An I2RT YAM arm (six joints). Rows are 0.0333 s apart.
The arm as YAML. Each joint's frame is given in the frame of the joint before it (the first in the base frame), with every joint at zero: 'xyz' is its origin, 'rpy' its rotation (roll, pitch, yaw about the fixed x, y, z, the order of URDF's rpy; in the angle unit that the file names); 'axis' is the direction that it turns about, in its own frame. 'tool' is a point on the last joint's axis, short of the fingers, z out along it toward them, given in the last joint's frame.
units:
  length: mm
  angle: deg
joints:
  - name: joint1
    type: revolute
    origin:
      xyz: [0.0, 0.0, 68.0]
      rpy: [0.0, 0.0, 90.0]
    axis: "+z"
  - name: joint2
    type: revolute
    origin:
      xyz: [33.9, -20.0, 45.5]
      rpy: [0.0, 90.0, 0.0]
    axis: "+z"
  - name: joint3
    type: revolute
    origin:
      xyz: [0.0, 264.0, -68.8]
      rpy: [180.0, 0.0, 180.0]
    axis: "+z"
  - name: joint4
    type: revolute
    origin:
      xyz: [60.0, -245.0, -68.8]
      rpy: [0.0, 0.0, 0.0]
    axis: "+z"
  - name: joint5
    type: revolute
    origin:
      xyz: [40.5, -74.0, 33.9]
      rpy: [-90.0, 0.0, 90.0]
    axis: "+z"
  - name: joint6
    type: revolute
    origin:
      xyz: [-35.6, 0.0, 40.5]
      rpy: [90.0, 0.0, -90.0]
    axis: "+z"
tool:
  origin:
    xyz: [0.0, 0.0, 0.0]
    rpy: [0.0, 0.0, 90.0]
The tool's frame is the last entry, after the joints.
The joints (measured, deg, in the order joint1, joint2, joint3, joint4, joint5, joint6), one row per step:
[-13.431 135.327 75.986 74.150 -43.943 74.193]
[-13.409 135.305 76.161 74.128 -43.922 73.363]
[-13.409 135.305 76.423 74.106 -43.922 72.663]
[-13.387 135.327 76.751 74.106 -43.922 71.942]
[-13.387 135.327 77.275 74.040 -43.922 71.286]
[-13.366 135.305 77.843 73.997 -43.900 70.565]
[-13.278 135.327 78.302 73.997 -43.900 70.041]
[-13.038 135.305 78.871 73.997 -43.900 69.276]
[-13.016 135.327 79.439 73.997 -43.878 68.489]
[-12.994 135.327 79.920 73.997 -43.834 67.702]
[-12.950 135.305 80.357 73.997 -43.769 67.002]
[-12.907 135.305 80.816 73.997 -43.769 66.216]
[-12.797 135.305 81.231 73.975 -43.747 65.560]
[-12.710 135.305 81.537 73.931 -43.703 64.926]
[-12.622 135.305 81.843 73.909 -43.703 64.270]
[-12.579 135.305 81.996 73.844 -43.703 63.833]
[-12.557 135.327 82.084 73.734 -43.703 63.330]
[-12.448 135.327 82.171 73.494 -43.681 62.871]
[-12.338 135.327 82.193 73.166 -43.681 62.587]
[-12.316 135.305 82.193 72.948 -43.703 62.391]
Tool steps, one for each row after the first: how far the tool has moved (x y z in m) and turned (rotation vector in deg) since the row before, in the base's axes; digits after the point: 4 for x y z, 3 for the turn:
[0.0005 0.0001 0.0010 -0.731 -0.598 -0.152]
[0.0007 -0.0002 0.0012 -0.642 -0.593 -0.131]
[0.0009 0.0000 0.0014 -0.674 -0.668 -0.116]
[0.0014 -0.0003 0.0024 -0.654 -0.783 -0.128]
[0.0015 -0.0002 0.0029 -0.721 -0.905 -0.146]
[0.0013 0.0005 0.0021 -0.536 -0.695 -0.021]
[0.0017 0.0017 0.0030 -0.768 -0.972 0.076]
[0.0014 -0.0001 0.0026 -0.766 -0.943 -0.173]
[0.0012 -0.0001 0.0024 -0.742 -0.882 -0.198]
[0.0011 0.0001 0.0024 -0.657 -0.817 -0.181]
[0.0011 0.0001 0.0023 -0.747 -0.857 -0.144]
[0.0011 0.0007 0.0020 -0.616 -0.728 -0.070]
[0.0008 0.0006 0.0015 -0.560 -0.591 -0.111]
[0.0008 0.0006 0.0015 -0.596 -0.622 -0.077]
[0.0004 0.0003 0.0007 -0.374 -0.316 -0.068]
[0.0003 0.0001 0.0001 -0.398 -0.222 -0.105]
[0.0005 0.0008 0.0000 -0.332 -0.095 -0.027]
[0.0004 0.0009 -0.0004 -0.165 0.149 0.039]
[0.0001 0.0002 -0.0002 -0.125 0.089 -0.006]

